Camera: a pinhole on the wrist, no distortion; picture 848 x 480 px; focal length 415.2 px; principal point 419.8 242.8 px. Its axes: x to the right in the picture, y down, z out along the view. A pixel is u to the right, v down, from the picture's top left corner.
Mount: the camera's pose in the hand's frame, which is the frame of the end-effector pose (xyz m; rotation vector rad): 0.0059 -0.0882 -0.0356 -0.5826 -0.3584 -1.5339
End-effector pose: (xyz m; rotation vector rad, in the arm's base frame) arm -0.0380 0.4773 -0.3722 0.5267 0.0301 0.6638
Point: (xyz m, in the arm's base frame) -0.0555 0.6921 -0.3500
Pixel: outside the picture
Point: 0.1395 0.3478 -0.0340
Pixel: 621 291
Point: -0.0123 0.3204 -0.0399
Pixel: 546 146
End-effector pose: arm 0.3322 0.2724 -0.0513 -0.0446 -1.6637 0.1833
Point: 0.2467 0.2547 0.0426
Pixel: 460 459
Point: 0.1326 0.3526 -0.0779
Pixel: 383 185
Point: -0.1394 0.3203 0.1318
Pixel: 548 371
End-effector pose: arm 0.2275 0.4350 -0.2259 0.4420 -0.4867 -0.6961
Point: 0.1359 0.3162 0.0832
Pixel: 530 292
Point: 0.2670 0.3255 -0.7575
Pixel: behind the camera
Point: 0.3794 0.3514 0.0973
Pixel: 314 457
